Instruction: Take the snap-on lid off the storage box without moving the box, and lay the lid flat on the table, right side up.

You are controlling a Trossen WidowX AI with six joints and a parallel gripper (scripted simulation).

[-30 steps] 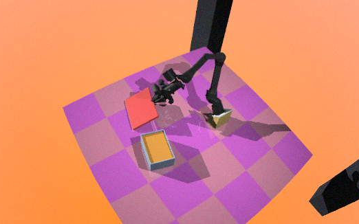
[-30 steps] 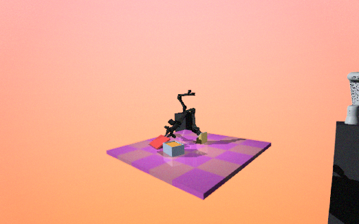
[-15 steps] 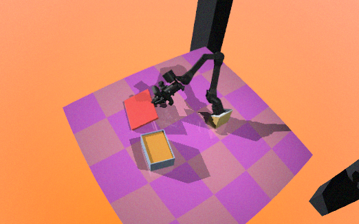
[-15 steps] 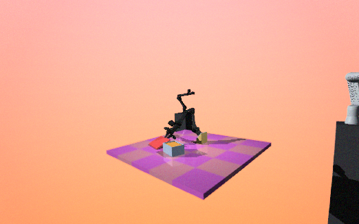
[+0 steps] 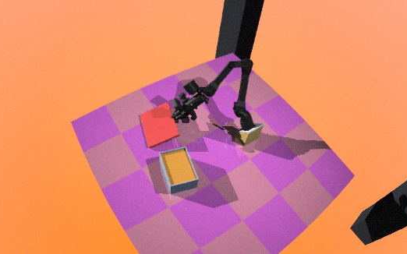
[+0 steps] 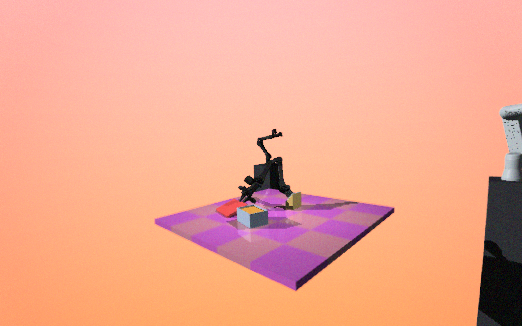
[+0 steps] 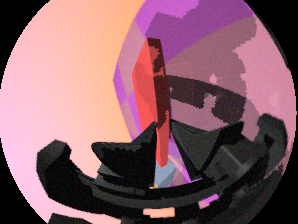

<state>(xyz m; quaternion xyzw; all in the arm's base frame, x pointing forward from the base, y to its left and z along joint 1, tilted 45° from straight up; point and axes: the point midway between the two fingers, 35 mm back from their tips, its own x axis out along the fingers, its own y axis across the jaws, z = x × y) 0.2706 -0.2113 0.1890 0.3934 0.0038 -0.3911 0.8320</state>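
Right now the red lid is 8 cm ahead of my gripper tip, 2 cm to the right of it and 4 cm below it. The rest, counted from my gripper tip: storage box: 15 cm ahead, 27 cm to the left, 2 cm below.
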